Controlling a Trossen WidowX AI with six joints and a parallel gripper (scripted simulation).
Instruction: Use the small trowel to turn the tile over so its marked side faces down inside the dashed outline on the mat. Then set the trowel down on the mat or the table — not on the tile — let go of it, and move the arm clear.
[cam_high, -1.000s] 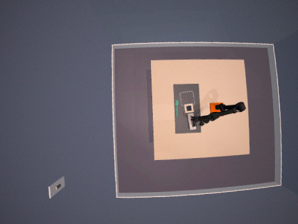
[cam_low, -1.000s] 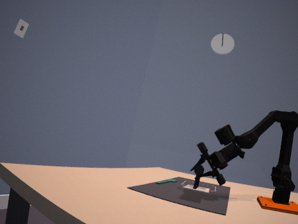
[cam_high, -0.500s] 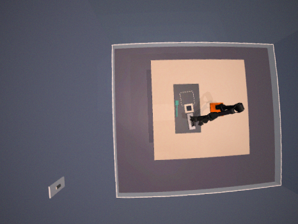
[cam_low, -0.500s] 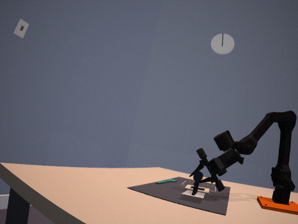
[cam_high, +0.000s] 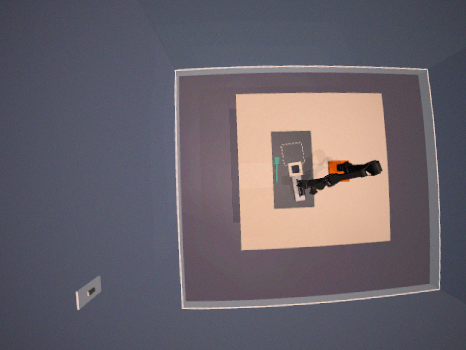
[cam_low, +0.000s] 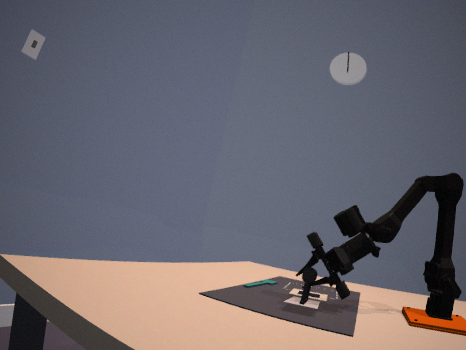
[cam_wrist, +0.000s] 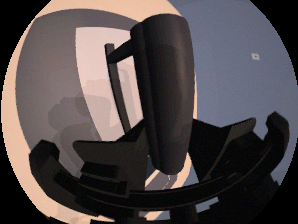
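My gripper tip is 15 cm short of the teal t-shaped tool, 15 cm to the left of it and 5 cm above it. Round my gripper tip: dark grey mat: 1 cm ahead, 13 cm to the right, 8 cm below; tan square tile: 1 cm behind, 13 cm to the right, 5 cm below.
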